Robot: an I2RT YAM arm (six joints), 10 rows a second.
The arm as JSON. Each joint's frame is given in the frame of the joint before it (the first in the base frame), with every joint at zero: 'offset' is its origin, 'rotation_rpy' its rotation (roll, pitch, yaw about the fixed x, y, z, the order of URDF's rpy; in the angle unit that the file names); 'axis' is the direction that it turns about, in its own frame. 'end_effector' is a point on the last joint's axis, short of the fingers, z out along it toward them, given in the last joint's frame.
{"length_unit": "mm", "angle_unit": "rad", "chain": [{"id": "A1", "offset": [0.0, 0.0, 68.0], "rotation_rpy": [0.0, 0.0, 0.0], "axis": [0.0, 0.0, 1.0]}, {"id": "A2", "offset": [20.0, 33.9, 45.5], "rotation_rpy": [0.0, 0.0, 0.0], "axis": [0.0, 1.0, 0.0]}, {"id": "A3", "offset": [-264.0, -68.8, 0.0], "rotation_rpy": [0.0, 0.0, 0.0], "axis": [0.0, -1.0, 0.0]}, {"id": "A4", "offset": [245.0, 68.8, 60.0], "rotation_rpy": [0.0, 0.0, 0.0], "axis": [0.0, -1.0, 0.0]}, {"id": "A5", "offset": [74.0, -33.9, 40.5], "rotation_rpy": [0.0, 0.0, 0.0], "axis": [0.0, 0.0, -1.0]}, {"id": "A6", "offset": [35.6, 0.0, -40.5], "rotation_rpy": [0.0, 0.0, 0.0], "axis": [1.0, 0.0, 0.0]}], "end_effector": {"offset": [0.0, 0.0, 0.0], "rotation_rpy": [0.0, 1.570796, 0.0]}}
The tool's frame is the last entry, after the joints.
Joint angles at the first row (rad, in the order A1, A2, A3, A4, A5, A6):
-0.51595, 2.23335, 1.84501, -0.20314, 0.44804, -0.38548
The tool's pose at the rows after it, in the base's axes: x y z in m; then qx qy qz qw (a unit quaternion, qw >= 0):
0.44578 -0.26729 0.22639 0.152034 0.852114 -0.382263 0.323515
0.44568 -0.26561 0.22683 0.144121 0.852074 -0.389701 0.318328
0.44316 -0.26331 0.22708 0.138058 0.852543 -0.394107 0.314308
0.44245 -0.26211 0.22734 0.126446 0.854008 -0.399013 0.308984
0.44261 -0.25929 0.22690 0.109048 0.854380 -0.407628 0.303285
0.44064 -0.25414 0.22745 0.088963 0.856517 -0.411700 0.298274
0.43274 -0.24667 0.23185 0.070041 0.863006 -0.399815 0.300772
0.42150 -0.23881 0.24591 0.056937 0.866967 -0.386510 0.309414
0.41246 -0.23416 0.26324 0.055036 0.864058 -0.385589 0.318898
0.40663 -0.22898 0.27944 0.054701 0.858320 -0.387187 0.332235
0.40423 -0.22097 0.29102 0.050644 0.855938 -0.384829 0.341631
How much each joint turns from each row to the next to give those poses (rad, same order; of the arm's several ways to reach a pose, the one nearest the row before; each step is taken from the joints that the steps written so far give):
0.00611, -0.00229, -0.00038, 0.00038, 0.00992, -0.01907
0.00344, -0.00421, -0.00652, 0.00498, 0.01145, -0.02175
0.00190, -0.01411, -0.02249, 0.00876, 0.00610, -0.01564
0.00152, -0.00535, -0.00804, 0.00346, 0.00228, -0.02709
0.00535, -0.00607, -0.01444, 0.01562, 0.00611, -0.04043
0.00686, -0.01869, -0.02861, 0.01182, -0.00306, -0.03891
0.00343, -0.04654, -0.05148, -0.00498, -0.03623, -0.01831
0.00077, -0.06600, -0.04314, -0.02439, -0.04044, -0.00725
-0.00115, -0.05379, -0.01601, -0.02061, -0.01297, -0.00229
0.00344, -0.04237, -0.00574, -0.00954, -0.00724, 0.00077
0.01258, -0.02972, 0.00003, -0.01716, -0.00535, 0.00343

